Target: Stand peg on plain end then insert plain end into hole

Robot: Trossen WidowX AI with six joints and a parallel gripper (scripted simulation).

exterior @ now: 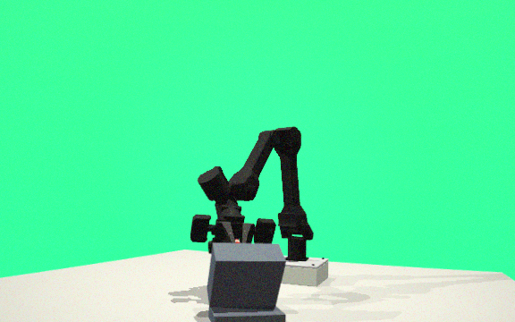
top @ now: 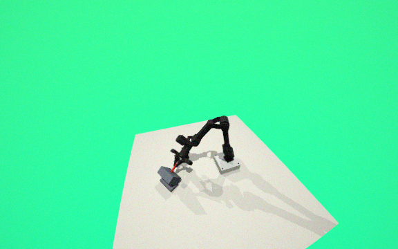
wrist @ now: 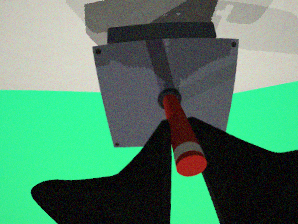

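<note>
My gripper tip is 50 mm short of the grey sloped panel, 40 mm above it and 30 mm to the right of it. The rest, counted from my gripper tip: red peg: 10 mm to the right, 10 mm behind, 10 mm above.
</note>
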